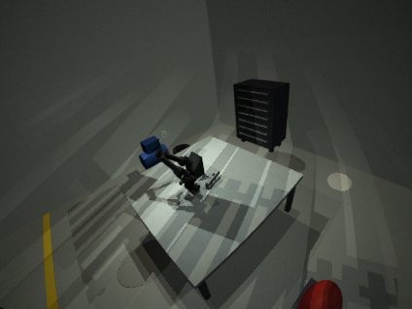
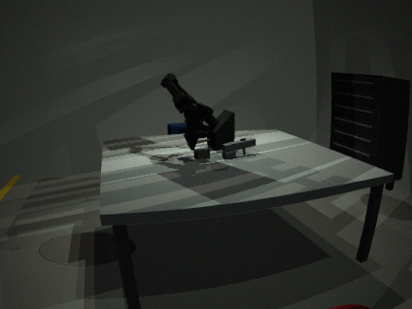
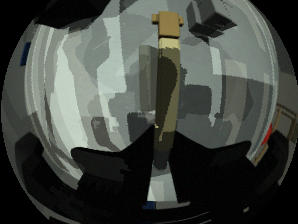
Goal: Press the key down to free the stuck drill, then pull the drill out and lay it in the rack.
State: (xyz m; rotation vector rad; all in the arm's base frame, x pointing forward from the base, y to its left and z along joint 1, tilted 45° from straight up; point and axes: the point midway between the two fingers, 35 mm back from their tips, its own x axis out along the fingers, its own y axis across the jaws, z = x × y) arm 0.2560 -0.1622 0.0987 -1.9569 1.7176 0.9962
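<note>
The drill is 40 mm to the left of my gripper tip, 40 mm above it and 10 mm behind it. Round my gripper tip: small dark block (50 mm to the left, 20 mm below, 20 mm behind).
</note>
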